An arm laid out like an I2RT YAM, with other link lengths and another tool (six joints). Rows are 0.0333 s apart.
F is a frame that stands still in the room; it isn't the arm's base.
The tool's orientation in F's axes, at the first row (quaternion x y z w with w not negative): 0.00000, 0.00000, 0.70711, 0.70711
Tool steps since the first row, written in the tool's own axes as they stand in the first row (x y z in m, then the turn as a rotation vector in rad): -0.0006, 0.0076, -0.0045, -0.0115, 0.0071, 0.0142; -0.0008, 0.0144, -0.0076, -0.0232, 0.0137, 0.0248; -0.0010, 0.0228, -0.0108, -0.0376, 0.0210, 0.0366; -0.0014, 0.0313, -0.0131, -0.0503, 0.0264, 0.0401; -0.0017, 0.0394, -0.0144, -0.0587, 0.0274, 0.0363; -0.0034, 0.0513, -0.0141, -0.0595, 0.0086, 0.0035; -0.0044, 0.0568, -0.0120, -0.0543, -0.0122, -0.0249; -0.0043, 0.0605, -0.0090, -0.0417, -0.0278, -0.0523; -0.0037, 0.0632, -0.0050, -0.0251, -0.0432, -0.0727; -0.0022, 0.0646, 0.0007, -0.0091, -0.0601, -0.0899; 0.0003, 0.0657, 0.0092, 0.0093, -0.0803, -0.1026; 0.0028, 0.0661, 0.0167, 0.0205, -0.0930, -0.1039; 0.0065, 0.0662, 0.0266, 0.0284, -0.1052, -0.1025
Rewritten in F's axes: -0.0076, -0.0006, -0.0045, -0.0071, -0.0115, 0.0142; -0.0144, -0.0008, -0.0076, -0.0137, -0.0232, 0.0248; -0.0228, -0.0010, -0.0108, -0.0210, -0.0376, 0.0366; -0.0313, -0.0014, -0.0131, -0.0264, -0.0503, 0.0401; -0.0394, -0.0017, -0.0144, -0.0274, -0.0587, 0.0363; -0.0513, -0.0034, -0.0141, -0.0086, -0.0595, 0.0035; -0.0568, -0.0044, -0.0120, 0.0122, -0.0543, -0.0249; -0.0605, -0.0043, -0.0090, 0.0278, -0.0417, -0.0523; -0.0632, -0.0037, -0.0050, 0.0432, -0.0251, -0.0727; -0.0646, -0.0022, 0.0007, 0.0601, -0.0091, -0.0899; -0.0657, 0.0003, 0.0092, 0.0803, 0.0093, -0.1026; -0.0661, 0.0028, 0.0167, 0.0930, 0.0205, -0.1039; -0.0662, 0.0065, 0.0266, 0.1052, 0.0284, -0.1025
